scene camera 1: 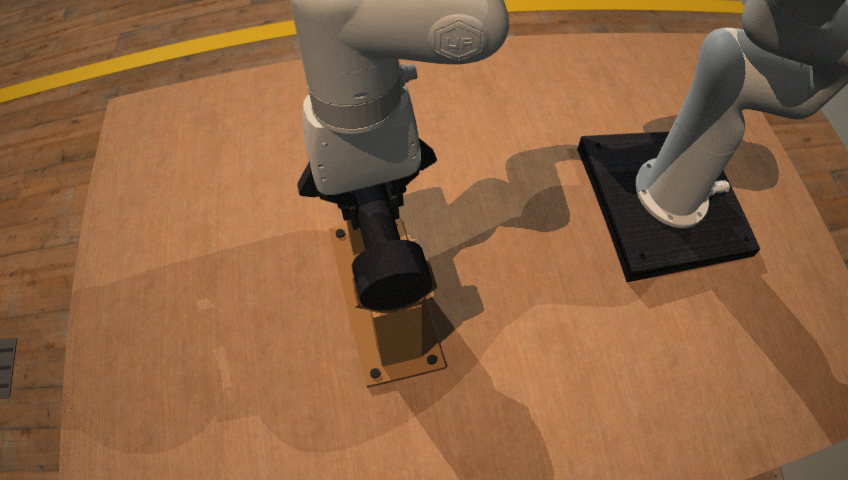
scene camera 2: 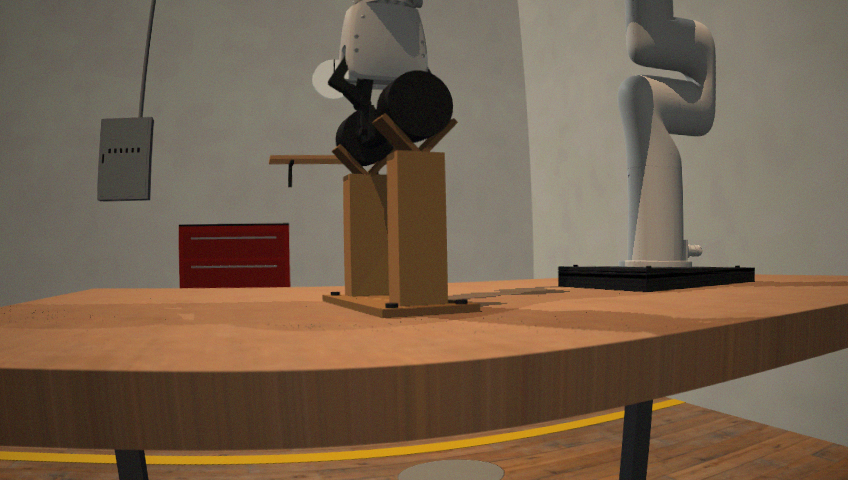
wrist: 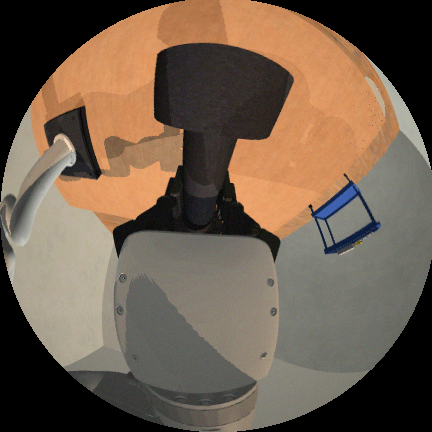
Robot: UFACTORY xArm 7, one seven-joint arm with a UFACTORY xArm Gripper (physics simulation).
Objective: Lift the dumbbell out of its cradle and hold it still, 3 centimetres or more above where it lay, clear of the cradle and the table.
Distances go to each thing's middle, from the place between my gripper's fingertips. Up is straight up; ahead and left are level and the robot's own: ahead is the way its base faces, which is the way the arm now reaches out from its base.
Right now the black dumbbell (scene camera 1: 390,273) is 1 cm to the left of my hand and 2 cm above it. The rest, counted from my hand: wooden cradle (scene camera 2: 395,234) 1 cm to the left, 9 cm below.
